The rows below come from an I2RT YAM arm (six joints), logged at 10 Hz.
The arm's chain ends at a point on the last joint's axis. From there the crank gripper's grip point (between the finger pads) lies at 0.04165 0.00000 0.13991 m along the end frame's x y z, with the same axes.
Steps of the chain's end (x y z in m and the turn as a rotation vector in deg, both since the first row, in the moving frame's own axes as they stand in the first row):
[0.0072, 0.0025, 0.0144, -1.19, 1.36, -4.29]
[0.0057, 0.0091, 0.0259, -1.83, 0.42, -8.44]
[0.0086, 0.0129, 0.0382, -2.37, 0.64, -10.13]
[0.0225, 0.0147, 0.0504, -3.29, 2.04, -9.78]
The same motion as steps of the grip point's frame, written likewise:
[0.0105, 0.0022, 0.0134, -1.19, 1.36, -4.29]
[0.0066, 0.0074, 0.0256, -1.83, 0.42, -8.44]
[0.0100, 0.0112, 0.0378, -2.37, 0.64, -10.13]
[0.0275, 0.0152, 0.0488, -3.29, 2.04, -9.78]

